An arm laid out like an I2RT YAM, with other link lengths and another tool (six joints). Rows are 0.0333 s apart.
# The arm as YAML. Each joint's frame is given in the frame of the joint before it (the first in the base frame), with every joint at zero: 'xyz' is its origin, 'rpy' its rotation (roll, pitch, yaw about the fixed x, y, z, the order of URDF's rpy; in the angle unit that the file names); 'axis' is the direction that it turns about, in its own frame. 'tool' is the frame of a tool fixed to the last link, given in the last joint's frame.
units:
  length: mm
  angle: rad
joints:
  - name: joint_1
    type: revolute
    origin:
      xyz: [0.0, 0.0, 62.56]
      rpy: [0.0, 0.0, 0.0]
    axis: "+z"
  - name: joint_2
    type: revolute
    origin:
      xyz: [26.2, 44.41, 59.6]
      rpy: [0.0, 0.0, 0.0]
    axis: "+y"
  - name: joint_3
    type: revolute
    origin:
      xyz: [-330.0, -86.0, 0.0]
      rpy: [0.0, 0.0, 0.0]
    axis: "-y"
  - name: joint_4
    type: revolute
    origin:
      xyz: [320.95, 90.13, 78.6]
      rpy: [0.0, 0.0, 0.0]
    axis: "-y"
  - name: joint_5
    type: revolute
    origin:
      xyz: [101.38, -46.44, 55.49]
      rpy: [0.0, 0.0, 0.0]
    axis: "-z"
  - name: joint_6
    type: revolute
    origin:
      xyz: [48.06, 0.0, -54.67]
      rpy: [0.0, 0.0, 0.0]
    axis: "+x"
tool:
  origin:
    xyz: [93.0, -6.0, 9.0]
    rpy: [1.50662, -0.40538, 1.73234]
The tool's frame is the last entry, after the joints.
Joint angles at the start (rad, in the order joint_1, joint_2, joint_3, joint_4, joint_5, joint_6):
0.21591, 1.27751, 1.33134, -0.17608, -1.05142, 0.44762
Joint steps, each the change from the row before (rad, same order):
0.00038, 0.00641, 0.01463, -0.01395, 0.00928, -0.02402
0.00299, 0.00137, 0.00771, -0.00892, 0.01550, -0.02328
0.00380, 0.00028, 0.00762, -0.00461, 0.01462, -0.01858
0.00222, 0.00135, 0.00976, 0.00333, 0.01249, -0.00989
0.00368, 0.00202, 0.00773, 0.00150, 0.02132, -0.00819
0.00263, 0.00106, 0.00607, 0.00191, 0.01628, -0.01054
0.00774, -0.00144, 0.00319, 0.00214, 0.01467, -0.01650
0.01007, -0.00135, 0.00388, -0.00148, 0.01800, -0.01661
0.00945, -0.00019, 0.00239, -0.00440, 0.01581, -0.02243
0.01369, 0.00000, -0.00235, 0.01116, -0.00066, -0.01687
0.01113, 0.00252, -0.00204, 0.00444, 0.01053, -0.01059
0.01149, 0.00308, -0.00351, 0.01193, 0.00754, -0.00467
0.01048, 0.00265, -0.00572, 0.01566, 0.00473, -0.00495
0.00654, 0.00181, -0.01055, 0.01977, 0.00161, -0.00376
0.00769, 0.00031, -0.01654, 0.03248, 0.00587, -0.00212
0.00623, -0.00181, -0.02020, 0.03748, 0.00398, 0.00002
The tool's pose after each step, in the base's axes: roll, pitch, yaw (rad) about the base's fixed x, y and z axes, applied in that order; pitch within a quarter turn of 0, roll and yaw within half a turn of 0; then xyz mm. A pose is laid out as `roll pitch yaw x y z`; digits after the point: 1 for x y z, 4 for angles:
1.4757 -0.9426 2.9968 392.5 208.4 520.5
1.4866 -0.9214 2.9771 393.6 208.7 522.2
1.4924 -0.8998 2.9631 394.0 209.3 524.9
1.4896 -0.8787 2.9557 394.8 209.5 529.8
1.4904 -0.8631 2.9381 396.9 209.8 532.9
1.4908 -0.8457 2.9249 398.3 209.8 535.8
1.4922 -0.8227 2.9179 397.5 211.9 538.4
1.4957 -0.8022 2.9085 396.7 214.6 540.6
1.5036 -0.7810 2.8978 396.1 217.3 541.0
1.5013 -0.7567 2.9147 393.3 222.9 542.2
1.5046 -0.7459 2.9136 393.3 227.0 540.9
1.5028 -0.7363 2.9190 393.3 231.6 540.2
1.4994 -0.7249 2.9273 393.1 236.0 539.3
1.4954 -0.7147 2.9350 393.5 239.0 537.0
1.4860 -0.6989 2.9430 394.2 242.3 534.8
1.4740 -0.6822 2.9529 394.2 244.9 532.6

